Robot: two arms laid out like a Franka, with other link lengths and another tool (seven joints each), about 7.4 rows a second.
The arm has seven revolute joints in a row. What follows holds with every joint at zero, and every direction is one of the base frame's. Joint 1 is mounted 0.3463 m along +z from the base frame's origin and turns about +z. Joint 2 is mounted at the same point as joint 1 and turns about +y. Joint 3 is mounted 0.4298 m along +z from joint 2 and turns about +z. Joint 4 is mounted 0.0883 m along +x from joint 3 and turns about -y. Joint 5 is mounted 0.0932 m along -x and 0.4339 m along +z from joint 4 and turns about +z. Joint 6 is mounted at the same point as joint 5 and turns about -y. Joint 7 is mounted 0.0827 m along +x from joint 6 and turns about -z. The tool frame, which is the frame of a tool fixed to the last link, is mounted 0.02 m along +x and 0.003 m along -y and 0.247 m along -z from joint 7; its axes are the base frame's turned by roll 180, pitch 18.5 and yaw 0.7 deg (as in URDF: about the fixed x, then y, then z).
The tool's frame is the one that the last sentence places.
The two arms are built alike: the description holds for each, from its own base.
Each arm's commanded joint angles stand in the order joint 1, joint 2, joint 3, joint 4, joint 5, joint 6, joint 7.
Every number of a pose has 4 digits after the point.
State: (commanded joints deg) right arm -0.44 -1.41 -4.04 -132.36 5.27 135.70 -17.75; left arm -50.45 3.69 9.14 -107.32 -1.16 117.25 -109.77
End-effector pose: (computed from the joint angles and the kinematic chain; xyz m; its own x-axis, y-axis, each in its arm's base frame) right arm 0.5889 -0.0337 0.3270 0.9571 0.1863 -0.2219 0.1815 -0.9825 -0.0420; left arm 0.5048 -0.4241 0.4643 0.3570 0.8622 -0.3594 0.9333 -0.3449 0.0996
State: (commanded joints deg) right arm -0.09 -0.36 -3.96 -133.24 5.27 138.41 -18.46; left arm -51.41 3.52 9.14 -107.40 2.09 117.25 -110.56
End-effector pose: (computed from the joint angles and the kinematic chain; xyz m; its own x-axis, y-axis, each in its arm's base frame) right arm 0.5927 -0.0304 0.3142 0.9569 0.2008 -0.2099 0.1982 -0.9796 -0.0331; left arm 0.5042 -0.4244 0.4667 0.3890 0.8660 -0.3143 0.9212 -0.3706 0.1189
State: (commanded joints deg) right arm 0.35 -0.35 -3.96 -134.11 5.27 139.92 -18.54; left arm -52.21 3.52 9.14 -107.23 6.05 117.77 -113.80
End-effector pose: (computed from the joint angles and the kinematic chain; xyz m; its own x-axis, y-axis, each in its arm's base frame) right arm 0.5920 -0.0264 0.3098 0.9576 0.2072 -0.2000 0.2057 -0.9782 -0.0285; left arm 0.5085 -0.4244 0.4714 0.3890 0.8817 -0.2669 0.9204 -0.3594 0.1542
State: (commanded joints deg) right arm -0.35 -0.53 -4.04 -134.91 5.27 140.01 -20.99; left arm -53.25 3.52 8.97 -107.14 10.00 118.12 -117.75
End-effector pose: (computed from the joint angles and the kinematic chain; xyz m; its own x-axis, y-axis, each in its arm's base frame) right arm 0.5855 -0.0332 0.3048 0.9499 0.2338 -0.2076 0.2336 -0.9720 -0.0262; left arm 0.5088 -0.4278 0.4756 0.3822 0.8969 -0.2224 0.9193 -0.3446 0.1901
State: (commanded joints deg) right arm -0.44 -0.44 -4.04 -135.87 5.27 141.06 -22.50; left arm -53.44 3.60 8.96 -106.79 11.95 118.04 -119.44
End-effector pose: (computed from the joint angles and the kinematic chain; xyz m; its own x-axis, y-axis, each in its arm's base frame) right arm 0.5816 -0.0337 0.2978 0.9444 0.2552 -0.2074 0.2563 -0.9664 -0.0220; left arm 0.5126 -0.4266 0.4796 0.3754 0.9051 -0.1999 0.9188 -0.3349 0.2090
